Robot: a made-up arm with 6 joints. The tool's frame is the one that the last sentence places.
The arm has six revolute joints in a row. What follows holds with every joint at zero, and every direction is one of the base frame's.
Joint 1 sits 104 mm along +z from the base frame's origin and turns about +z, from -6.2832 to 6.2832 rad.
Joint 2 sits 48 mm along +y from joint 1 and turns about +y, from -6.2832 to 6.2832 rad.
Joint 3 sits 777 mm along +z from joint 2 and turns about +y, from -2.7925 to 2.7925 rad.
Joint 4 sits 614 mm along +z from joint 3 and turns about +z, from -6.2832 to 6.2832 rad.
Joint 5 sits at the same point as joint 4 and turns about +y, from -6.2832 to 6.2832 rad.
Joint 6 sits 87 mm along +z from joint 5 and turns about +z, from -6.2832 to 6.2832 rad.
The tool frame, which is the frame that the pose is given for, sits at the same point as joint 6; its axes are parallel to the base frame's.
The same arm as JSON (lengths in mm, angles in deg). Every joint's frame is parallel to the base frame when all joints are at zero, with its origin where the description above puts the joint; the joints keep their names.
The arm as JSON. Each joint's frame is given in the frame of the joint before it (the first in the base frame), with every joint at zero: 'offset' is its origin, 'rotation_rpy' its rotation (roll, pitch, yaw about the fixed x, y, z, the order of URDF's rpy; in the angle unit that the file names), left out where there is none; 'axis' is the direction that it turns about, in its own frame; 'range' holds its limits. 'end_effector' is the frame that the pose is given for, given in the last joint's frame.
{"length_unit": "mm", "angle_unit": "deg", "chain": [
  {"id": "joint 1", "offset": [0.0, 0.0, 104.0], "axis": [0.0, 0.0, 1.0], "range": [-360.0, 360.0]},
  {"id": "joint 2", "offset": [0.0, 48.0, 0.0], "axis": [0.0, 1.0, 0.0], "range": [-360.0, 360.0]},
  {"id": "joint 3", "offset": [0.0, 0.0, 777.0], "axis": [0.0, 1.0, 0.0], "range": [-160.0, 160.0]},
  {"id": "joint 4", "offset": [0.0, 0.0, 614.0], "axis": [0.0, 0.0, 1.0], "range": [-360.0, 360.0]},
  {"id": "joint 5", "offset": [0.0, 0.0, 0.0], "axis": [0.0, 1.0, 0.0], "range": [-360.0, 360.0]},
  {"id": "joint 6", "offset": [0.0, 0.0, 87.0], "axis": [0.0, 0.0, 1.0], "range": [-360.0, 360.0]}
], "end_effector": {"offset": [0.0, 0.0, 0.0]}}

